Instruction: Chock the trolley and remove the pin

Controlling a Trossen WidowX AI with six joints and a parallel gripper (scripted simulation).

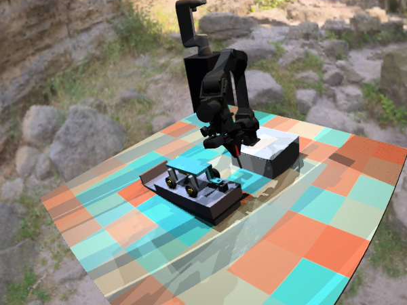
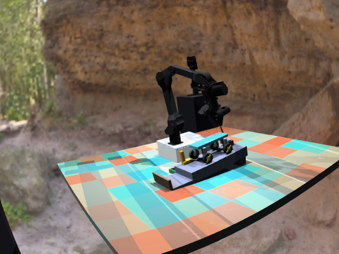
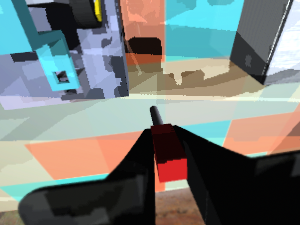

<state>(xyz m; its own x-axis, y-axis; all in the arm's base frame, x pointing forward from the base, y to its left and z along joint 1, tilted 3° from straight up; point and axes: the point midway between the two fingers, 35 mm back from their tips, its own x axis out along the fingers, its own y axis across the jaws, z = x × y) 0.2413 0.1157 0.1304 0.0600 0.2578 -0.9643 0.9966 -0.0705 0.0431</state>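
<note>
Right now the green tray is 230 mm to the right of my gripper tip, 190 mm below it and 30 mm behind it. The rest, counted from my gripper tip: trolley (150 mm to the right, 90 mm ahead, 70 mm below); then ramp (140 mm to the right, 130 mm below, 90 mm ahead); then red-headed stop pin (right at my gripper tip).
</note>
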